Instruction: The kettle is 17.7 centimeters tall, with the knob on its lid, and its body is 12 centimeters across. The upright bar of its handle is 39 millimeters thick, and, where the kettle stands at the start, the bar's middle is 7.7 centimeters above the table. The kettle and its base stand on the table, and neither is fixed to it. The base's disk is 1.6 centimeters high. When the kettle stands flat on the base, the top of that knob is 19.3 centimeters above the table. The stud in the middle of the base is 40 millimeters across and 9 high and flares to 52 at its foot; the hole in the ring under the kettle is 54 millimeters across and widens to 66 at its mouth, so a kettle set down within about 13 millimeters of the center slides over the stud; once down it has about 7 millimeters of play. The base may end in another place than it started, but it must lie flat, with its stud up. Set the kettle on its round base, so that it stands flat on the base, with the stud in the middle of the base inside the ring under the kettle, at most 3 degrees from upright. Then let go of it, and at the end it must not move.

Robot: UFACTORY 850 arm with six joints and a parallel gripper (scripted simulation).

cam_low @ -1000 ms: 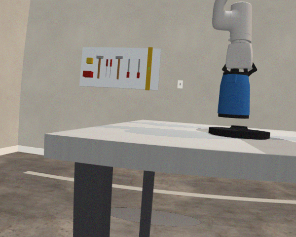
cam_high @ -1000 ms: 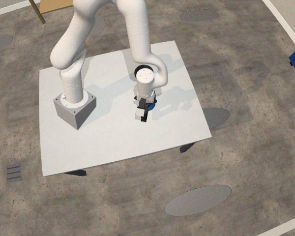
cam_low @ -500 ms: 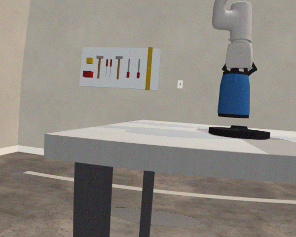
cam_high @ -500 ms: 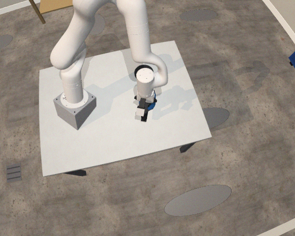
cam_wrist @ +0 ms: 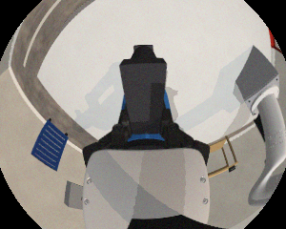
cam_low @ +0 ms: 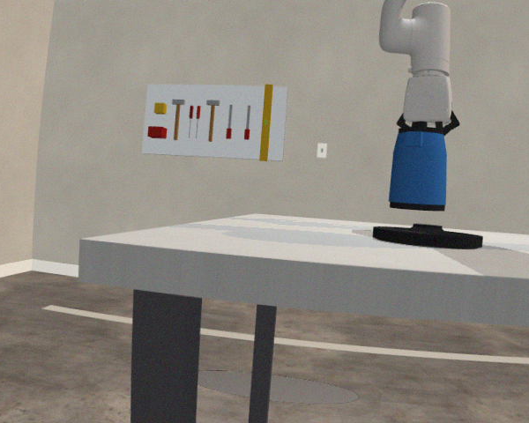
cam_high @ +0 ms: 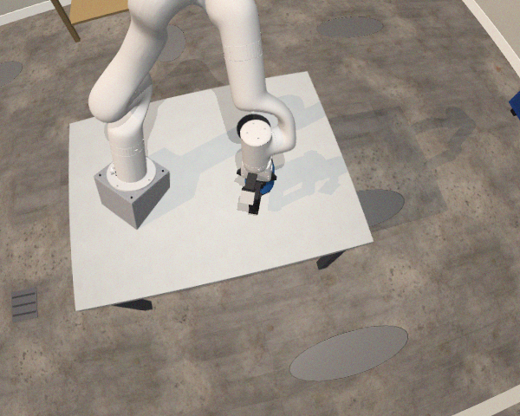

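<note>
Right now my hand is 10 mm short of the blue kettle, 30 mm to the right of it and 50 mm above it. Also, from my hand: black round base: 100 mm ahead, 330 mm to the left, 170 mm below.
</note>
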